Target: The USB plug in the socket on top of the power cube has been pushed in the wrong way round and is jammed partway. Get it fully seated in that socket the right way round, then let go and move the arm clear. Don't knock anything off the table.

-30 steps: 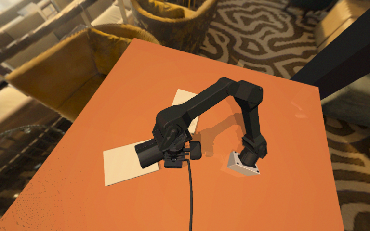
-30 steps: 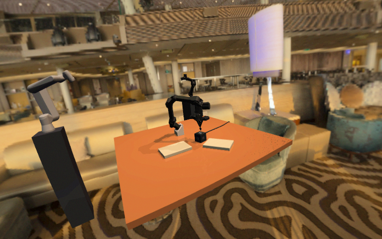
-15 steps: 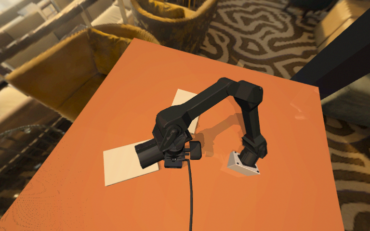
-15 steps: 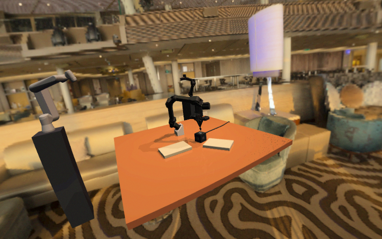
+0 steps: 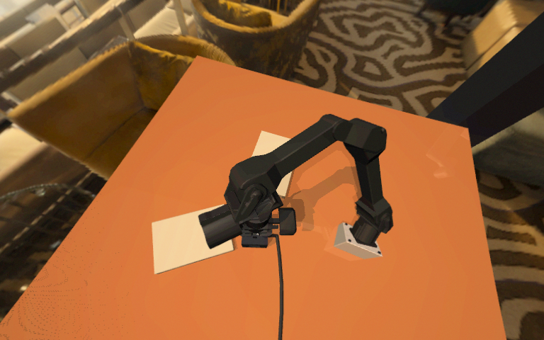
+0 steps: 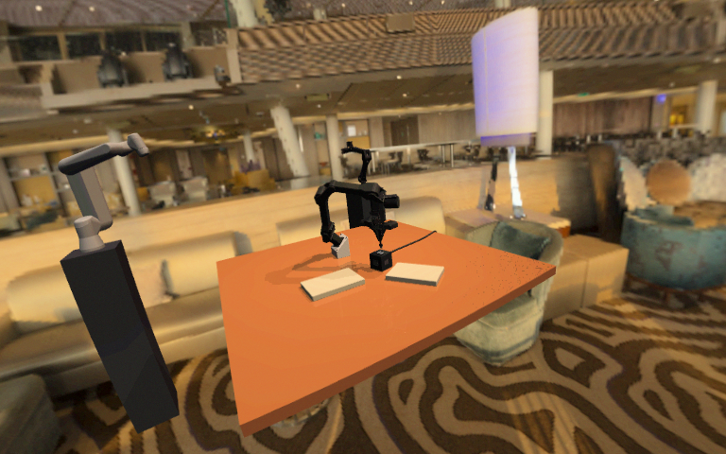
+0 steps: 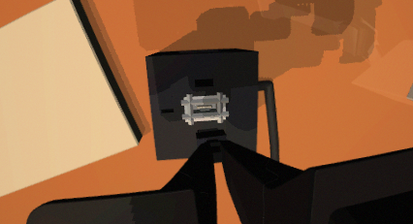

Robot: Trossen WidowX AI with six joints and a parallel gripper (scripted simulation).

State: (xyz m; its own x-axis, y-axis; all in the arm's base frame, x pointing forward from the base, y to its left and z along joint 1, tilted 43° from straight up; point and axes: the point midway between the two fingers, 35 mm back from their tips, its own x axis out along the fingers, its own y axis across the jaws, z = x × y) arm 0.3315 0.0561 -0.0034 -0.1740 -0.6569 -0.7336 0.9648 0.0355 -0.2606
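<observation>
My gripper tip is 2 cm above the USB plug.
</observation>
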